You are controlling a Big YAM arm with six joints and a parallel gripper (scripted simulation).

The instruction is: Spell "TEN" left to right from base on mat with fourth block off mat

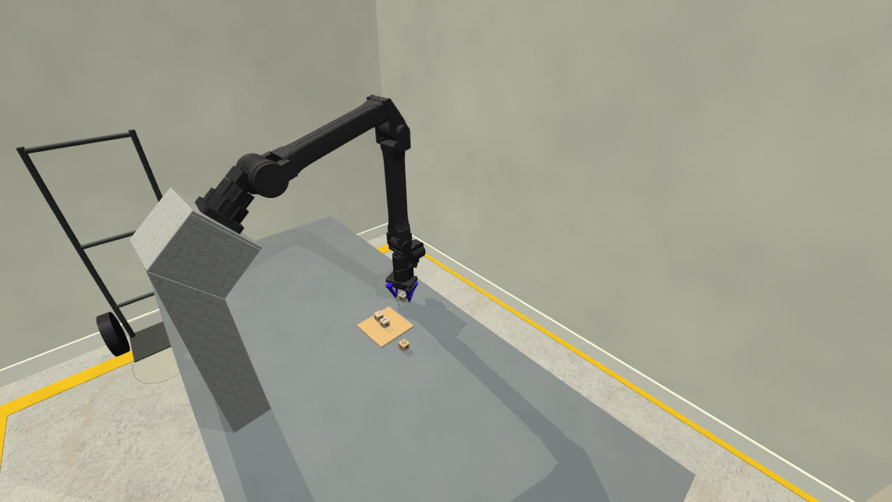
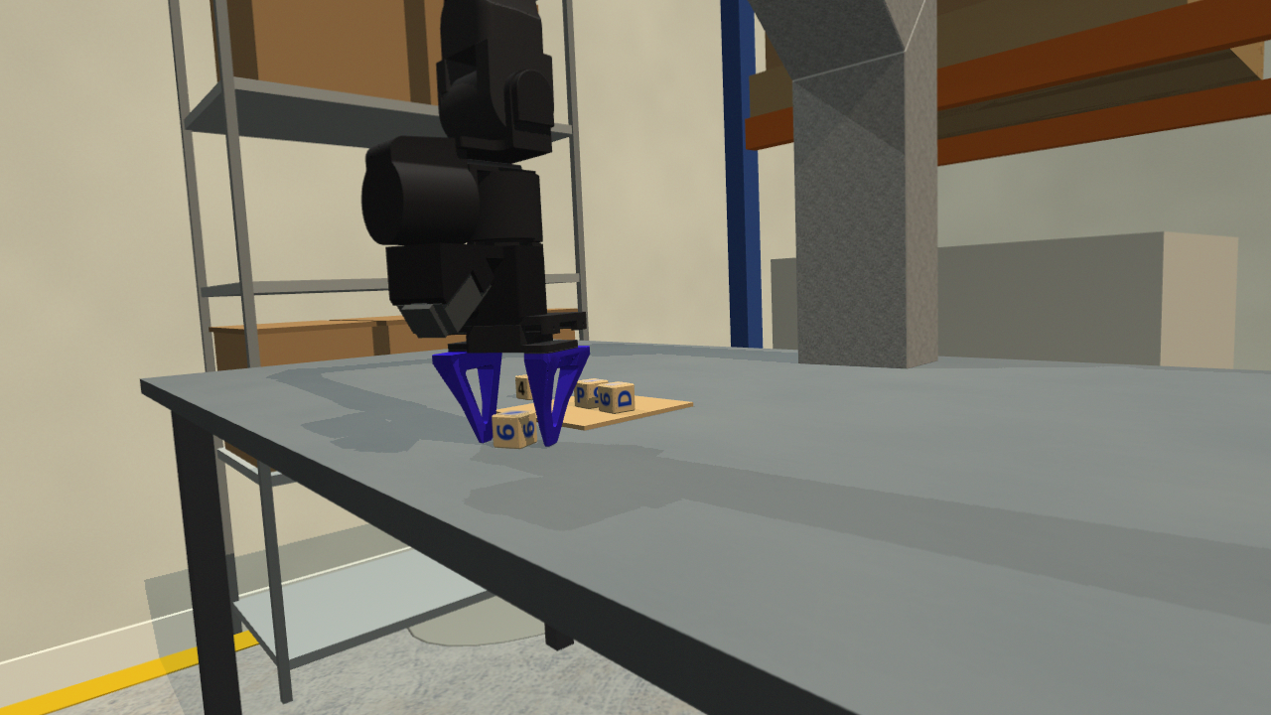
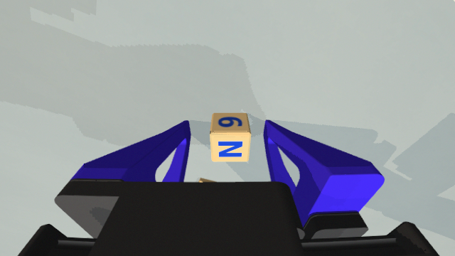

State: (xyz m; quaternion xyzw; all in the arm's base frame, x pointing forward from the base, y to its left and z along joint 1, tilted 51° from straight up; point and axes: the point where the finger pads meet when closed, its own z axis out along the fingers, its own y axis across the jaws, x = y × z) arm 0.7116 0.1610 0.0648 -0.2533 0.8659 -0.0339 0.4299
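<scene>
My hand is 11 cm past the tan mat, 11 cm to the left of it and 1 cm above it.
</scene>
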